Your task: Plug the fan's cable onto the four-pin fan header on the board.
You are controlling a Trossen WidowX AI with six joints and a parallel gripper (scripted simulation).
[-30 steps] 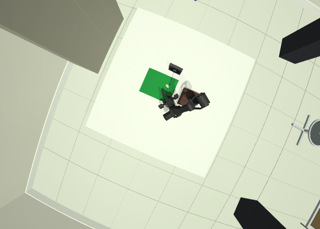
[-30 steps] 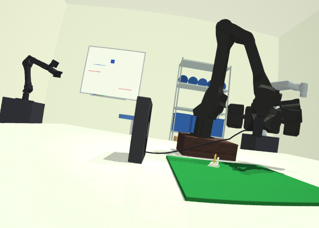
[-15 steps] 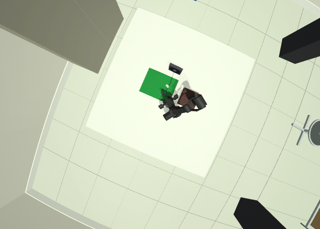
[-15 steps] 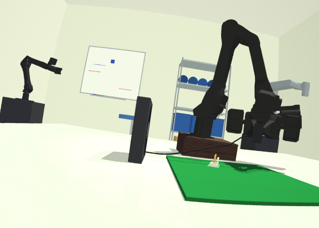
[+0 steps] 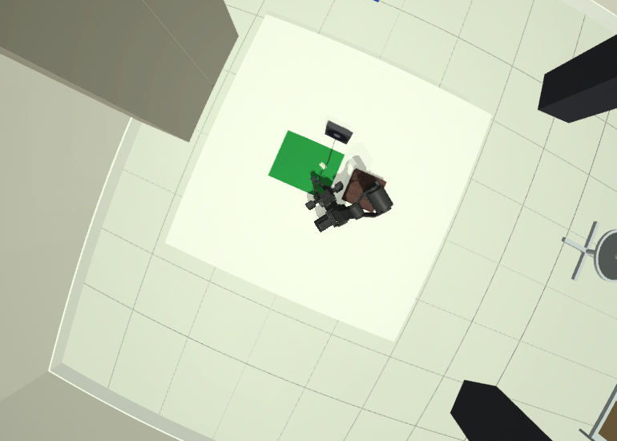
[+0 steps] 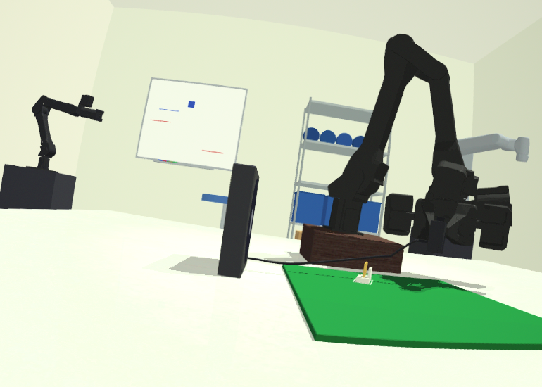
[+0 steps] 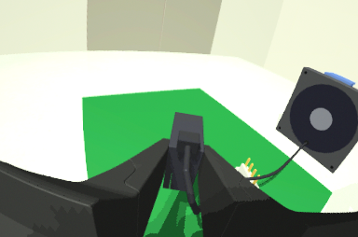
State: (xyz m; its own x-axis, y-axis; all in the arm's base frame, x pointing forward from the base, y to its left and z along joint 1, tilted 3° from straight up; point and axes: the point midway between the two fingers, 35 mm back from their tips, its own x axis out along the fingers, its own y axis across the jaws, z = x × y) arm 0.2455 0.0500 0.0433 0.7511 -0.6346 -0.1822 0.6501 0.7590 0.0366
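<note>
Right now my gripper tip is 6 cm short of the green board, 7 cm to the left of it and 9 cm above it. Also, from my gripper tip: white four-pin fan header (2 cm behind, 9 cm to the right, 8 cm below); black plug (1 cm below); black fan (4 cm behind, 24 cm to the right, 2 cm below).
</note>
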